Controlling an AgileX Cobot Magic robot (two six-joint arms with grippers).
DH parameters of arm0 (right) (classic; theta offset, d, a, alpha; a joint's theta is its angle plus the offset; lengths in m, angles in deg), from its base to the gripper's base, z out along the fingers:
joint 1: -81.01 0.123 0 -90
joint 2: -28.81 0 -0.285 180
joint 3: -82.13 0 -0.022 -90
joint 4: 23.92 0.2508 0 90
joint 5: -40.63 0 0.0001 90
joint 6: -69.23 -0.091 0 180
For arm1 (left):
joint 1: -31.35 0.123 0 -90
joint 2: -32.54 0 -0.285 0
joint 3: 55.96 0 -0.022 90
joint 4: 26.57 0.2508 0 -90
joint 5: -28.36 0 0.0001 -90
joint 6: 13.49 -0.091 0 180
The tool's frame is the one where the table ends.
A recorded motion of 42 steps. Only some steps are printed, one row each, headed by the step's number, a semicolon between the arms.
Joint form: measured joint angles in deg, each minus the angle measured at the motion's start. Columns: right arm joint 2, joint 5, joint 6, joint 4, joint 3, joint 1; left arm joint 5, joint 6, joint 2, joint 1, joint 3, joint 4.
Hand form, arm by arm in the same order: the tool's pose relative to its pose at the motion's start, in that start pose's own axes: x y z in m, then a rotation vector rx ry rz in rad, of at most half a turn. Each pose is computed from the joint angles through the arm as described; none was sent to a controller.
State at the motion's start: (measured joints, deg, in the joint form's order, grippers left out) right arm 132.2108 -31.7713 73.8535 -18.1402 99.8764 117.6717; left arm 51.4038 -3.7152 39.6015 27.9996 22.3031 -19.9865
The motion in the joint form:
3: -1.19 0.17 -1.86 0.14 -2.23 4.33; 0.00 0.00 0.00 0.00 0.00 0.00
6: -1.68 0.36 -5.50 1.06 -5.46 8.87; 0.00 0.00 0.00 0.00 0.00 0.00
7: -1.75 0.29 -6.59 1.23 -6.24 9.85; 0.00 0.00 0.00 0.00 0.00 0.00
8: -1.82 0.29 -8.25 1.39 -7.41 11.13; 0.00 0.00 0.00 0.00 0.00 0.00
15: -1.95 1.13 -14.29 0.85 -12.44 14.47; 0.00 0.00 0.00 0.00 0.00 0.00
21: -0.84 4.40 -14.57 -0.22 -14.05 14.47; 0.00 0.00 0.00 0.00 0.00 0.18
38: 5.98 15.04 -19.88 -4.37 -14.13 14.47; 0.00 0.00 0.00 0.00 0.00 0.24
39: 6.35 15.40 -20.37 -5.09 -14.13 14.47; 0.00 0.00 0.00 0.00 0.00 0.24
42: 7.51 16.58 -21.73 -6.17 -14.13 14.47; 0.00 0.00 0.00 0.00 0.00 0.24
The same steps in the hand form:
3: 0.0075 0.0262 0.0029 -0.0308 0.0208 -0.0350; 0.0000 0.0000 0.0000 0.0000 0.0000 0.0000
6: 0.0190 0.0534 0.0140 -0.0710 0.0738 -0.0360; 0.0000 0.0000 0.0000 0.0000 0.0000 0.0000
7: 0.0221 0.0590 0.0168 -0.0778 0.0899 -0.0310; 0.0000 0.0000 0.0000 0.0000 0.0000 0.0000
8: 0.0268 0.0661 0.0211 -0.0844 0.1126 -0.0207; 0.0000 0.0000 0.0000 0.0000 0.0000 0.0000
15: 0.0447 0.0818 0.0399 -0.0739 0.1918 0.0318; 0.0000 0.0000 0.0000 0.0000 0.0000 0.0000
21: 0.0442 0.0801 0.0542 -0.0561 0.1792 0.0337; 0.0000 0.0001 0.0000 -0.0012 -0.0002 0.0029
38: 0.0263 0.0770 0.1028 0.0027 0.1032 0.0968; 0.0000 0.0001 0.0000 -0.0016 -0.0003 0.0039
39: 0.0257 0.0761 0.1054 0.0132 0.1011 0.0981; 0.0000 0.0001 0.0000 -0.0016 -0.0003 0.0039
42: 0.0241 0.0750 0.1135 0.0291 0.0970 0.1107; 0.0000 0.0001 0.0000 -0.0016 -0.0003 0.0039

